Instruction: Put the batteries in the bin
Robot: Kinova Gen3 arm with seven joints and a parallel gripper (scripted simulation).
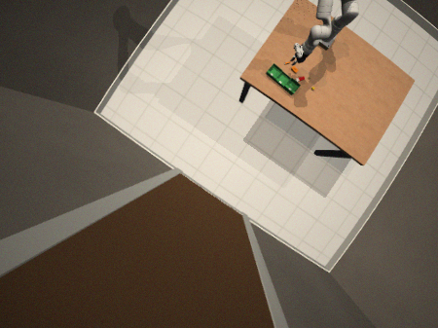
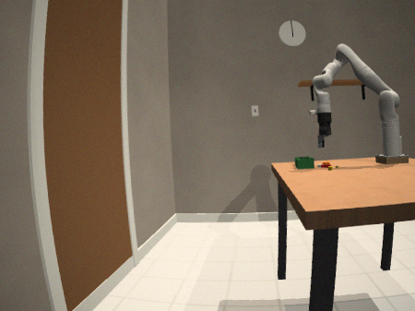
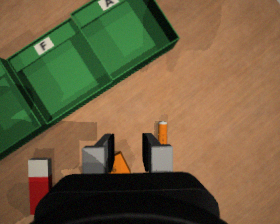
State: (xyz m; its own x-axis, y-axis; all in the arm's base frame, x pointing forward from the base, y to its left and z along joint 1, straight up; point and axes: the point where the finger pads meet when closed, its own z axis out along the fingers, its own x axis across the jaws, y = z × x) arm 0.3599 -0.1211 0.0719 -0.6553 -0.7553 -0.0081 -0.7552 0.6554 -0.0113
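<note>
The orange cylindrical battery lies 110 mm below my hand, 30 mm to the right of it and 30 mm behind it. Round my hand: green bin strip 100 mm ahead, 90 mm below, 10 mm to the left; orange nine-volt battery 100 mm below, 60 mm to the left, 10 mm behind; red thing 110 mm to the left, 100 mm below, 30 mm ahead.
</note>
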